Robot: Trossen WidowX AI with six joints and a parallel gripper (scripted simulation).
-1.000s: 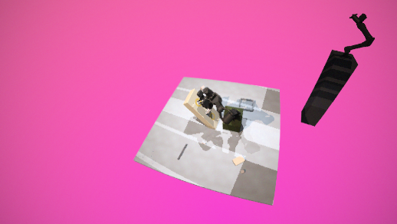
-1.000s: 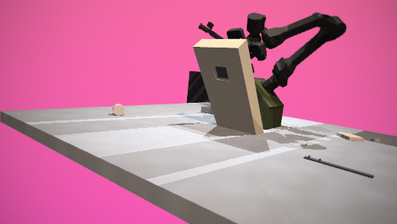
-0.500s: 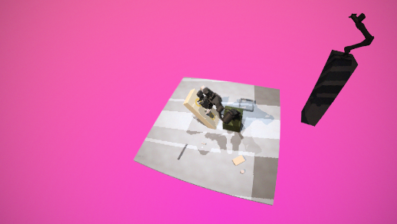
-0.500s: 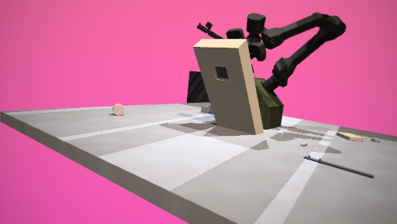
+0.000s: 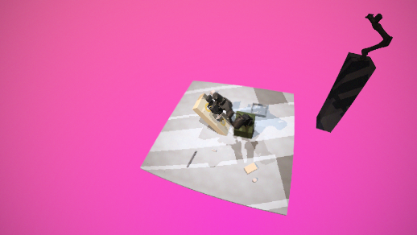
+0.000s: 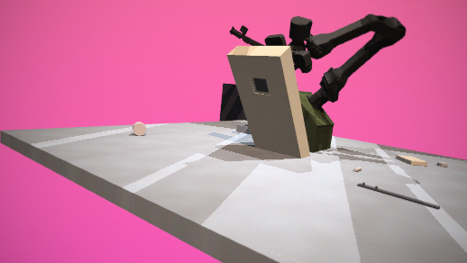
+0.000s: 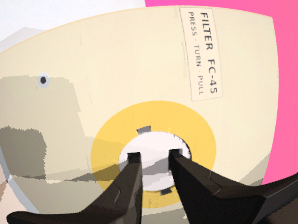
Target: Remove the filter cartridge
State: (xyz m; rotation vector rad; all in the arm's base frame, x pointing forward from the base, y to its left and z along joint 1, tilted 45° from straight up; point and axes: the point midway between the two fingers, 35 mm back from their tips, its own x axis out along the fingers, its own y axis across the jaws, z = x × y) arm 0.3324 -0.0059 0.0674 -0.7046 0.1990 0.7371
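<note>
The white round filter cartridge is 10 mm ahead of my gripper tip and 10 mm below it. From my gripper tip the other things lie so: tan block 500 mm behind, 290 mm to the left, 240 mm below; tan service panel 40 mm behind, 80 mm below; tray 380 mm behind, 340 mm to the right, 240 mm below.
</note>
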